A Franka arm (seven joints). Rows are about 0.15 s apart.
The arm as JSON. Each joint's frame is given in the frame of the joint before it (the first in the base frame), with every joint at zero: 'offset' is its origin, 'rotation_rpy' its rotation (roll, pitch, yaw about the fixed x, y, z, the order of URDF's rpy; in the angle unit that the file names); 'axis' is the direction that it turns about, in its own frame. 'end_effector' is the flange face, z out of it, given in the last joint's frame.
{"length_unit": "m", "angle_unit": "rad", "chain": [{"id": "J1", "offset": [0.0, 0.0, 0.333], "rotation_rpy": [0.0, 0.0, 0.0], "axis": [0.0, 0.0, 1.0]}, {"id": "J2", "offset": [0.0, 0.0, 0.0], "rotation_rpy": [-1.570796, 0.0, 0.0], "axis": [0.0, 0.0, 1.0]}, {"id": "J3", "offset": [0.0, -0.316, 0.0], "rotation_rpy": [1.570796, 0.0, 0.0], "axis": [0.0, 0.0, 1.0]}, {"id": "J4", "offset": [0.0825, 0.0, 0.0], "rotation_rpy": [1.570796, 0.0, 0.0], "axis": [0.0, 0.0, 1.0]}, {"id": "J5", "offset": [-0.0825, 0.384, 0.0], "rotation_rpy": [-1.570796, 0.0, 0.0], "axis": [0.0, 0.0, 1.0]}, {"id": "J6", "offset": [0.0, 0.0, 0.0], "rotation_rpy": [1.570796, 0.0, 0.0], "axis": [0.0, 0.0, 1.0]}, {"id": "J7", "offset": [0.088, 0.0, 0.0], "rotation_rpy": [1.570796, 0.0, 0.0], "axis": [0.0, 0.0, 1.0]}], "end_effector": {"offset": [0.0, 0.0, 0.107], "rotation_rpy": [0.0, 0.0, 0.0]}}
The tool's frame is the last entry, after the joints.
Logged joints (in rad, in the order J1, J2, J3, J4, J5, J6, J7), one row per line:
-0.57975, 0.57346, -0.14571, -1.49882, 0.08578, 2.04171, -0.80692
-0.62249, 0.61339, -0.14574, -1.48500, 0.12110, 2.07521, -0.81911
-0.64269, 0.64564, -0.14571, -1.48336, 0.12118, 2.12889, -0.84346
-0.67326, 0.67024, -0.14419, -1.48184, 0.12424, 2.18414, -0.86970
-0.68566, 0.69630, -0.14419, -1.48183, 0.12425, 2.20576, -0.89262
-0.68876, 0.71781, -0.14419, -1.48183, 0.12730, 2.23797, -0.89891
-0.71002, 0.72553, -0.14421, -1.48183, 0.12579, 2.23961, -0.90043
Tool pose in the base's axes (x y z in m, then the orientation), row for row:
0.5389, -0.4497, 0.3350, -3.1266, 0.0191, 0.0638
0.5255, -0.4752, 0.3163, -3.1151, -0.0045, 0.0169
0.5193, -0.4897, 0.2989, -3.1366, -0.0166, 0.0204
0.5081, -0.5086, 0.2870, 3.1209, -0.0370, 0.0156
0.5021, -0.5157, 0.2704, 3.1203, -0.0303, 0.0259
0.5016, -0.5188, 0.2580, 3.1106, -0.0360, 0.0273
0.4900, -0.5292, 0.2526, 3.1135, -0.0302, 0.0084
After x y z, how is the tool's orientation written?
As angles about the fixed x, y, z axes (roll, pitch, yaw), in radians.
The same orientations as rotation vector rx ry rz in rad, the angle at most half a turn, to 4 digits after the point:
-3.1255, -0.0995, 0.0306
-3.1149, -0.0264, -0.0067
-3.1362, -0.0321, -0.0260
3.1206, 0.0237, 0.0580
3.1201, 0.0399, 0.0477
3.1103, 0.0416, 0.0566
3.1132, 0.0124, 0.0472

